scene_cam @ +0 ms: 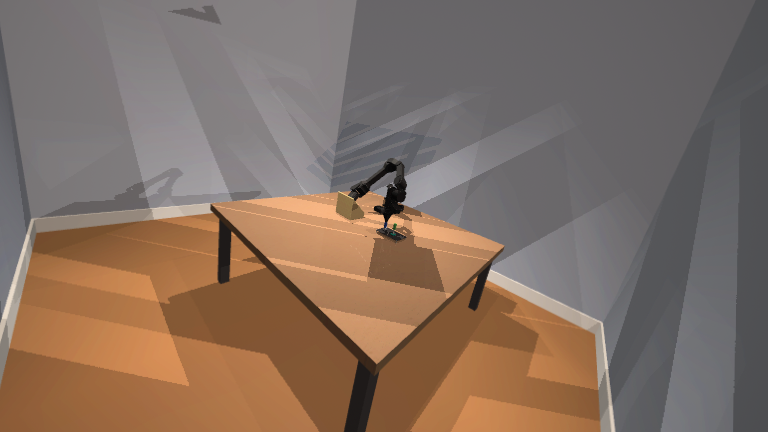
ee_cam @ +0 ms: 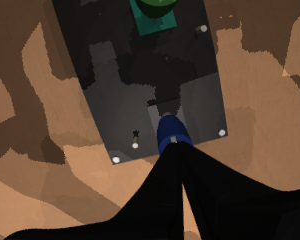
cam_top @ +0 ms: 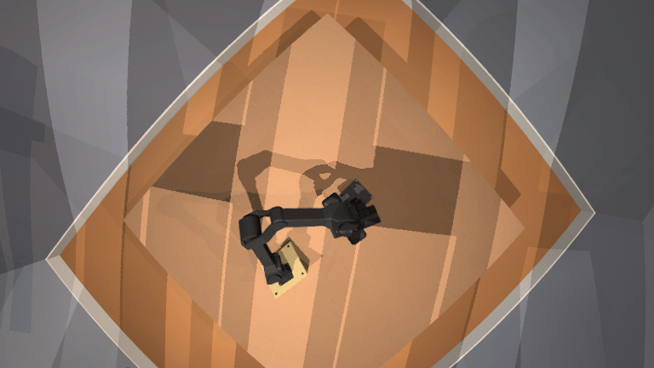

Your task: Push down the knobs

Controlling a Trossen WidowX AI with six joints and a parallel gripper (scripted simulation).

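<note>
Right now my gripper tip is 1 cm above the blue knob. From my gripper tip the other things lie so: green knob: 7 cm ahead, 1 cm above.
</note>
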